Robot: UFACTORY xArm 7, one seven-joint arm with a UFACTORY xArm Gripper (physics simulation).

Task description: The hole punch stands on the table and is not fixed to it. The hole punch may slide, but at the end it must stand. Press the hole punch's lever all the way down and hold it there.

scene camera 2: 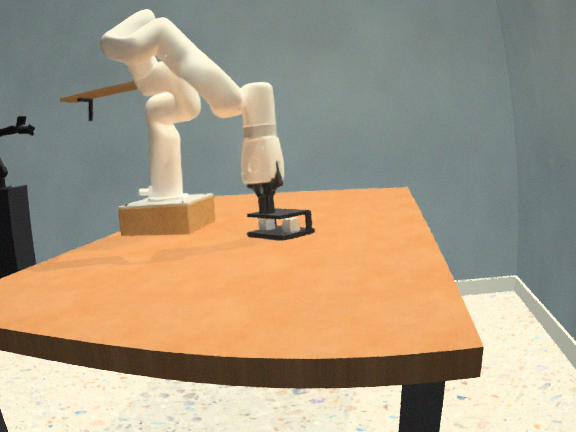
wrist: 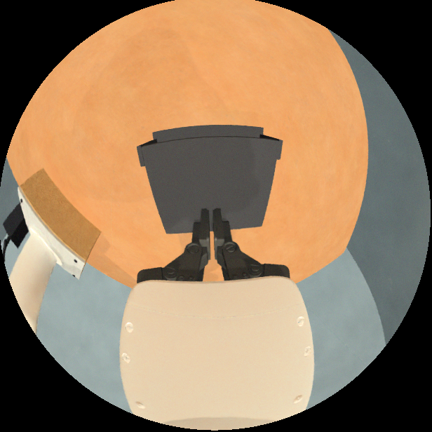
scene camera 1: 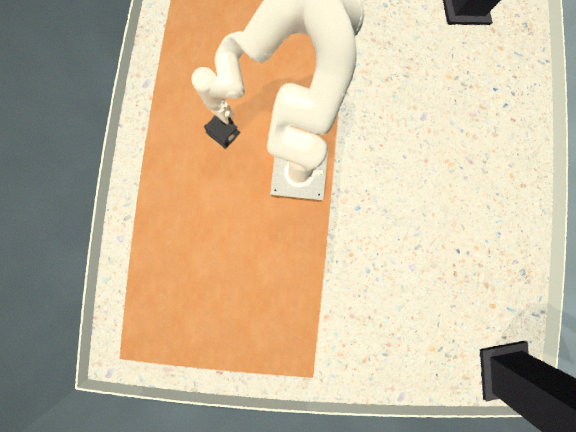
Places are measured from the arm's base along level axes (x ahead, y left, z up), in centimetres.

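Pixels of known places: gripper, fingertip midpoint: point(scene camera 2: 267, 213) point(scene camera 1: 226, 122); arm's base, origin of the base link: point(scene camera 2: 167, 199) point(scene camera 1: 299, 172).
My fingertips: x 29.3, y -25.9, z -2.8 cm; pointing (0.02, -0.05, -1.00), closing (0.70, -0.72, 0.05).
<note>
For each thing: its top centre in the pictures, then the offset to it from my fingertips. Level surfaces: height alone.
- black hole punch, middle of its top: point(scene camera 2: 279, 211) point(scene camera 1: 220, 127) dx +2.7, dy +2.3, dz +0.0 cm
- lever, middle of its top: point(scene camera 2: 277, 211) point(scene camera 1: 220, 126) dx +2.4, dy +2.0, dz +0.0 cm
- table, its level: dz -5.6 cm
The black hole punch point(scene camera 1: 220, 134) point(scene camera 2: 280, 235) stands upright on the orange table, with two pale blocks between its base and its lever. The lever point(scene camera 2: 280, 213) point(wrist: 212, 175) is a flat dark plate that lies about level above the base, with a gap between them in the scene camera 2 view. My gripper point(scene camera 2: 267, 212) point(wrist: 211, 219) is shut and empty. It points down, and its fingertips are at the lever's top near the free edge, opposite the hinge side. They look to touch it. In the scene camera 1 view the fingertips are mostly hidden by the wrist.
The arm's base plate point(scene camera 1: 297, 191) sits on a wooden block point(scene camera 2: 155, 220) point(wrist: 60, 215) to one side of the hole punch. The table point(scene camera 1: 220, 280) point(scene camera 2: 250, 300) has its edge beyond the hole punch. A black post point(scene camera 1: 540, 375) stands off the table.
</note>
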